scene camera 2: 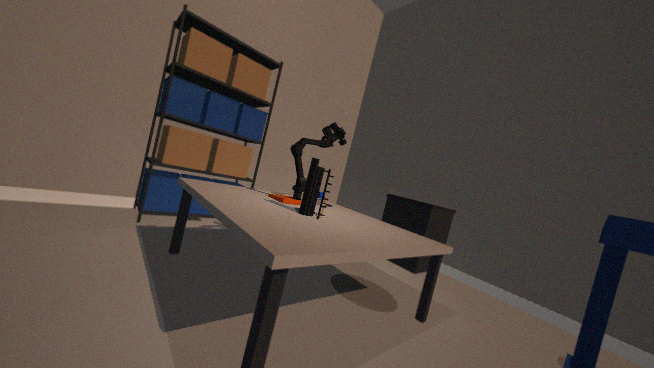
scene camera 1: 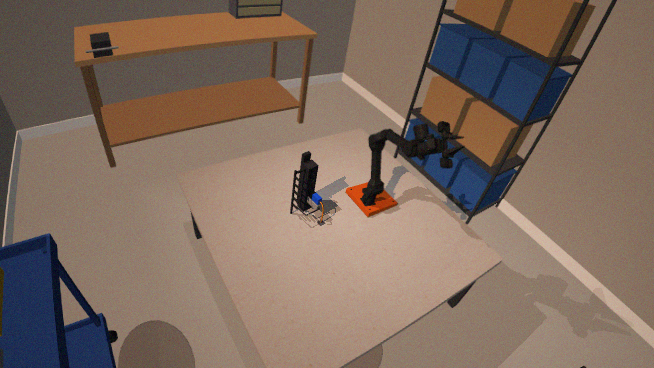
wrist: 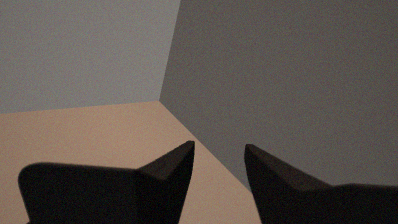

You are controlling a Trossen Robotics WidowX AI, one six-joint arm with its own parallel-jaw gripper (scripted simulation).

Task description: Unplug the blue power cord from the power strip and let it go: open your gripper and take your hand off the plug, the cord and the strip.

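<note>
My gripper (scene camera 1: 463, 141) is in my sight. The wrist view shows me the gripper too, this same gripper of mine (wrist: 219, 149).
</note>
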